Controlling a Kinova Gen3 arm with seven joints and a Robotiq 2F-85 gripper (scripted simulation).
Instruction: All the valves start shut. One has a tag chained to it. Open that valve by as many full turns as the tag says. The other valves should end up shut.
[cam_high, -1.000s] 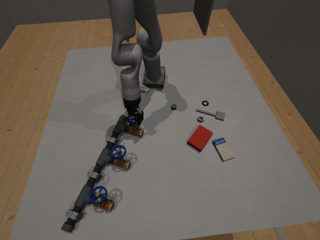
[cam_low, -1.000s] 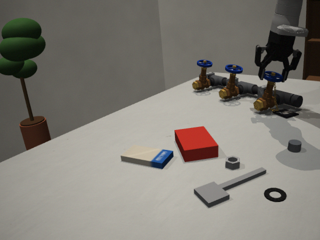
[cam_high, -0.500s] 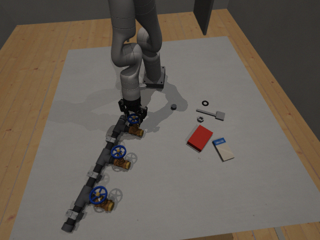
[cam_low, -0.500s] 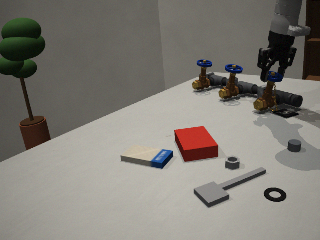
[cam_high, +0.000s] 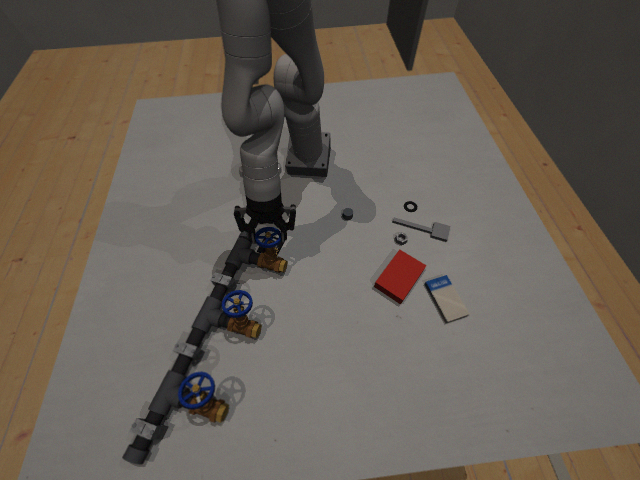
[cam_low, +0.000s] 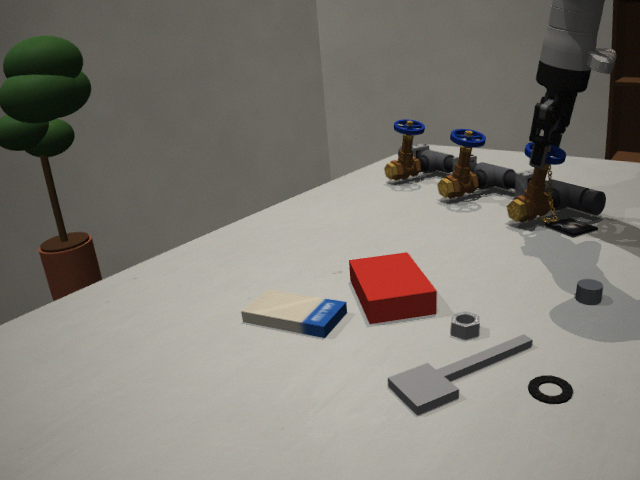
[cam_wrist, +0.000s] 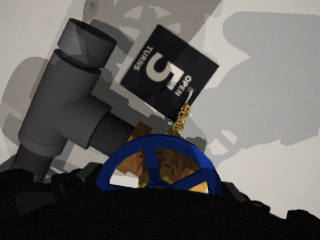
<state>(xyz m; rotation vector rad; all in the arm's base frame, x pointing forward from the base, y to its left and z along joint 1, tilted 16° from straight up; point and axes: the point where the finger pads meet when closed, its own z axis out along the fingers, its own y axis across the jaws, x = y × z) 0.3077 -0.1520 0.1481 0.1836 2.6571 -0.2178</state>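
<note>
My hand is 40 mm past the black tag and 120 mm above it. The rest, counted from my hand: red block: 130 mm ahead, 310 mm to the left, 110 mm below; small grey cylinder: 100 mm behind, 230 mm to the left, 110 mm below; grey paddle-shaped tool: 440 mm to the left, 120 mm below.
</note>
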